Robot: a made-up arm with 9 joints. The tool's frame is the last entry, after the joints.
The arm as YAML. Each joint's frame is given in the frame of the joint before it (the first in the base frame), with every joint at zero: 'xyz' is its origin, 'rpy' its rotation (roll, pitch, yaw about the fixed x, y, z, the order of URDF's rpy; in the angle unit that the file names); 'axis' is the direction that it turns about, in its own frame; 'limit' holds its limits. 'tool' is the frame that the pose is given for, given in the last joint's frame.
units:
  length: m
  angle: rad
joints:
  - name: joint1
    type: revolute
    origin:
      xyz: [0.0, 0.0, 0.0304]
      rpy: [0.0, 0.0, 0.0]
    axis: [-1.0, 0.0, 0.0]
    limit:
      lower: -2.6
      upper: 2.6
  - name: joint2
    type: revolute
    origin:
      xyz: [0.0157, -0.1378, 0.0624]
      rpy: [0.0, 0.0, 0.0]
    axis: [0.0, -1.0, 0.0]
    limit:
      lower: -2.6
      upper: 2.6
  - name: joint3
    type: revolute
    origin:
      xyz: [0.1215, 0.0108, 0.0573]
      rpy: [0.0, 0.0, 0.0]
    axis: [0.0, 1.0, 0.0]
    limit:
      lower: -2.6
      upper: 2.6
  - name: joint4
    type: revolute
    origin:
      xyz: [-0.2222, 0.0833, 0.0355]
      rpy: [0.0, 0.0, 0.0]
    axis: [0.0, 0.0, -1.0]
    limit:
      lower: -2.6
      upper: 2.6
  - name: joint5
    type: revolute
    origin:
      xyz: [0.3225, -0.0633, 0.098]
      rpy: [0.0, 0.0, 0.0]
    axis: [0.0, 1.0, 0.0]
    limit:
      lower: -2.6
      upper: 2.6
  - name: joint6
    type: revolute
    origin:
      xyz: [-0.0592, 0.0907, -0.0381]
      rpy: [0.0, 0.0, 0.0]
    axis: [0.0, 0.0, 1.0]
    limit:
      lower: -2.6
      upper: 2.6
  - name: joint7
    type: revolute
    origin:
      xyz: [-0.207, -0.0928, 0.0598]
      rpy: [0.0, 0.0, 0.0]
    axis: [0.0, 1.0, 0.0]
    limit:
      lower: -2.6
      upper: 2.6
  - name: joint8
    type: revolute
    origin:
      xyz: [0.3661, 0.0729, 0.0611]
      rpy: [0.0, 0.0, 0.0]
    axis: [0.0, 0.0, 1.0]
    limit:
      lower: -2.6
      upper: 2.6
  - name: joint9
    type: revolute
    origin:
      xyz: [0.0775, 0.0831, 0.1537]
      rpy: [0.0, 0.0, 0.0]
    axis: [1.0, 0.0, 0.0]
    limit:
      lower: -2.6
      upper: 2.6
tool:
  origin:
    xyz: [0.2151, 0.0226, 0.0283]
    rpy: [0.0, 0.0, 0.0]
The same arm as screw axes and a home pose.
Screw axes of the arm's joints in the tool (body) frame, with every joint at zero. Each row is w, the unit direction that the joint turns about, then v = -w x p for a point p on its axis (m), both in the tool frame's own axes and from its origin. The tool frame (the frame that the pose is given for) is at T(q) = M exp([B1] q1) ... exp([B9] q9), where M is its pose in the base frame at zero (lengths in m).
B1 = (-1, 0, 0, 0, 0.518, -0.0695)
B2 = (0, -1, 0, -0.4556, 0, 0.6143)
B3 = (0, 1, 0, 0.3983, 0, -0.4928)
B4 = (0, 0, -1, 0.1132, -0.715, 0)
B5 = (0, 1, 0, 0.2648, 0, -0.3925)
B6 = (0, 0, 1, -0.0858, 0.4517, 0)
B7 = (0, 1, 0, 0.2431, 0, -0.6587)
B8 = (0, 0, 1, -0.1057, 0.2926, 0)
B9 = (1, 0, 0, 0, -0.0283, 0.0226)
M: xyz 0.63 0.0695 0.5484 (m) rpy 0 0 0 (deg, as in URDF)
Joint limits (deg, base to tool): -148.97..148.97 -148.97..148.97 -148.97..148.97 -148.97..148.97 -148.97..148.97 -148.97..148.97 -148.97..148.97 -148.97..148.97 -148.97..148.97

